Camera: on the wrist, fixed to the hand. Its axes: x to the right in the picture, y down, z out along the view.
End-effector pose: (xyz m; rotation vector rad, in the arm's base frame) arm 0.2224 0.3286 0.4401 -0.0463 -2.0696 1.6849
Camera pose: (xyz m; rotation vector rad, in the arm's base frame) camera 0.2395 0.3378 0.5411 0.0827 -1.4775 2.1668
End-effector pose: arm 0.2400 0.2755 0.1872 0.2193 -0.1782 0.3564
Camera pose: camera 0.2985 0.2012 0.1467 0.7649 -0.0055 0.4034
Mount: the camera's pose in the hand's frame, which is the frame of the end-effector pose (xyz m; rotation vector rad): 0.0212 -0.0965 -0.0287 0.5660 0.0677 -0.0049
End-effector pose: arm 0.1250 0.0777 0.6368 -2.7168 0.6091 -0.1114
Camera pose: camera 0.1783 0.1410 0.6980 -2.1727 0.4967 -0.3251
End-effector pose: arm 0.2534 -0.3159 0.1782 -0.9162 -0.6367 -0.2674
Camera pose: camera 0.2358 -0.3951 0.2414 -0.3605 -0.6075 -0.1099
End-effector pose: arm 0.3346 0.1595 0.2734 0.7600 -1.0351 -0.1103
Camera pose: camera 0.3941 0.0936 0.2214 1.2686 -1.0081 0.2135
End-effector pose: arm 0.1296 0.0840 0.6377 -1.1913 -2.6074 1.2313
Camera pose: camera 0.0630 0.0781 0.7159 -1.0785 -1.9937 1.7256
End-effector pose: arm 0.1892 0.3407 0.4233 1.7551 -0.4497 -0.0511
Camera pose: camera 0.2427 0.3763 0.3430 2.3048 -0.4360 0.1457
